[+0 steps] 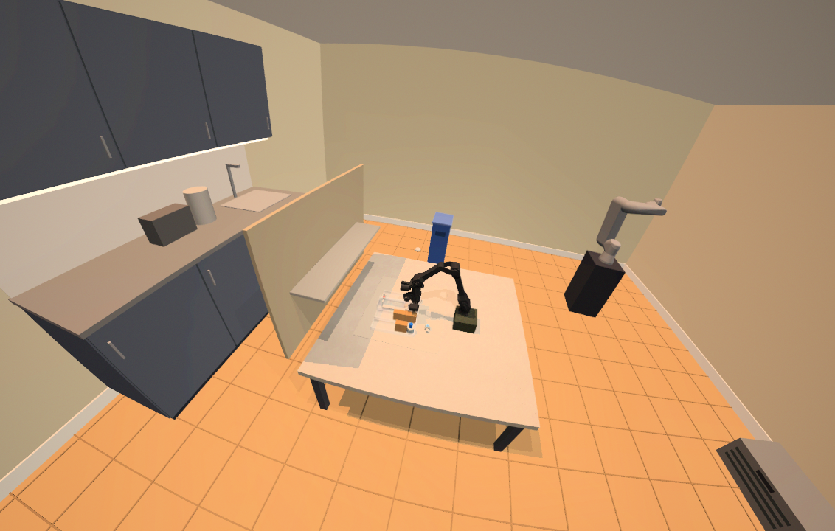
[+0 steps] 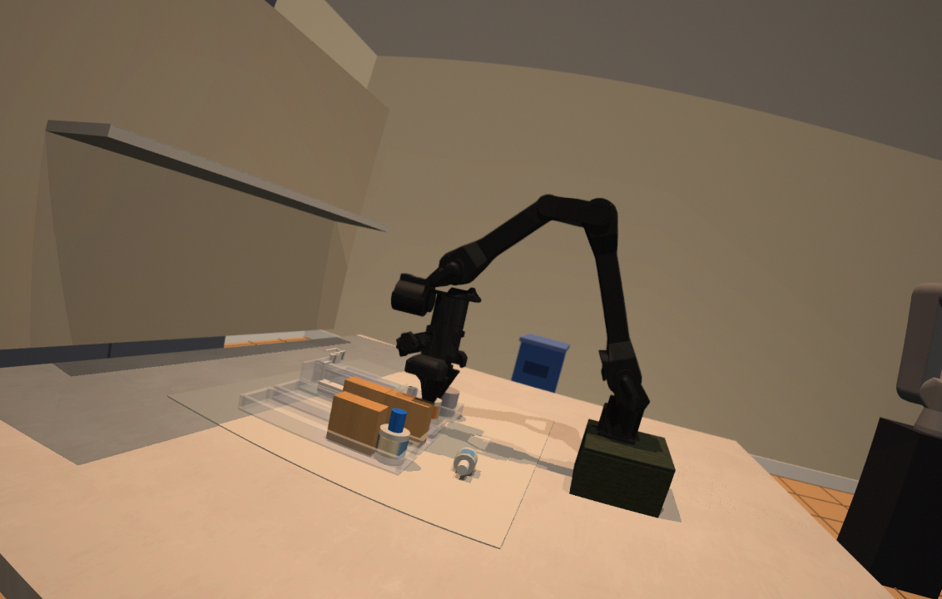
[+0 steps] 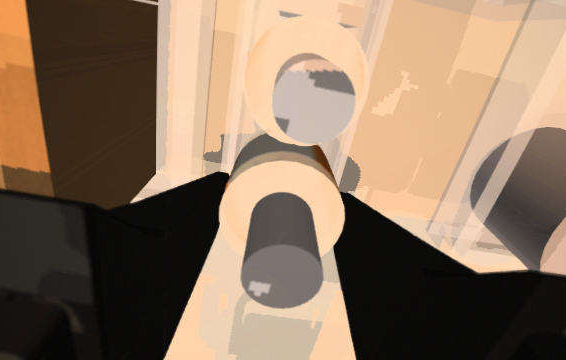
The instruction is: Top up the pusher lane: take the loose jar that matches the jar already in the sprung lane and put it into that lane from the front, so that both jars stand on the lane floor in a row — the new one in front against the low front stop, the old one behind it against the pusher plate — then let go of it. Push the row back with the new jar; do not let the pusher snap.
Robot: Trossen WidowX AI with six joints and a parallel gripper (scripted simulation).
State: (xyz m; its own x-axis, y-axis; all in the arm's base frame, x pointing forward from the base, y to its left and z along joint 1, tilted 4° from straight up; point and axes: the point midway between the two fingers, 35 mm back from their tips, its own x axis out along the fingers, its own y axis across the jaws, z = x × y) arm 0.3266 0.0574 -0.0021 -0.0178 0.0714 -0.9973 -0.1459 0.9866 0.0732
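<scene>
Now: the grey jar 3 cm ahead of my gripper tip, 12 cm to the right of it and 2 cm below it. Round my gripper tip: shelf 50 cm ahead, 2 cm to the left, 32 cm above.
</scene>
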